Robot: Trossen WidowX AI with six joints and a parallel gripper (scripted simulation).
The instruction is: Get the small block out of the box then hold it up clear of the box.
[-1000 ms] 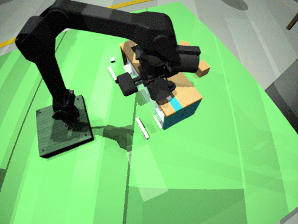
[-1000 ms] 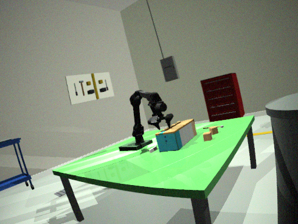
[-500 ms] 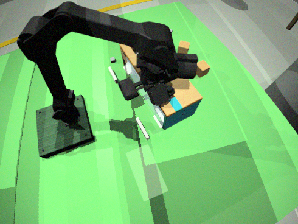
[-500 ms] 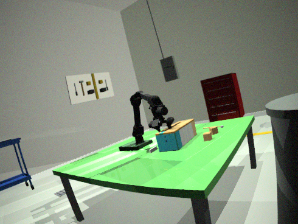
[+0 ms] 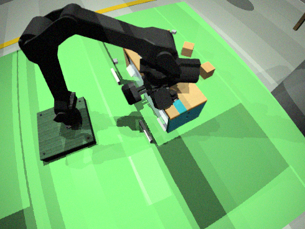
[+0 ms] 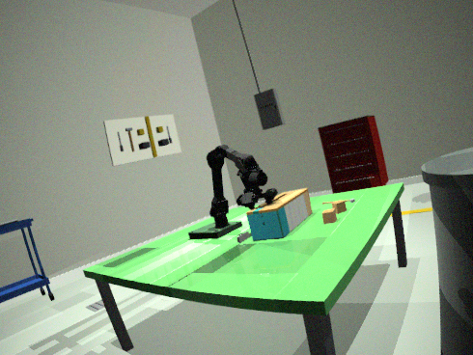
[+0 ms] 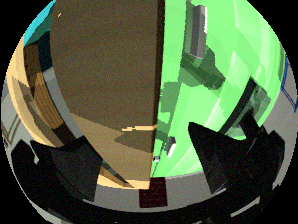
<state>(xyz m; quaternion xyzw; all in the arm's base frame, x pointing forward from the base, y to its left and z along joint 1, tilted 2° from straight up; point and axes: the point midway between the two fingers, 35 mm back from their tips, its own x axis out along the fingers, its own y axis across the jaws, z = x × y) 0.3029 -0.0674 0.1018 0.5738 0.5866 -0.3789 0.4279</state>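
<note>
My gripper tip is now 30 mm short of the box, 50 mm to the right of it and 30 mm above it. The rest, counted from my gripper tip: tan block 50 mm ahead, 40 mm to the left; then thin wooden stick 210 mm ahead, 410 mm to the left, 90 mm below.
</note>
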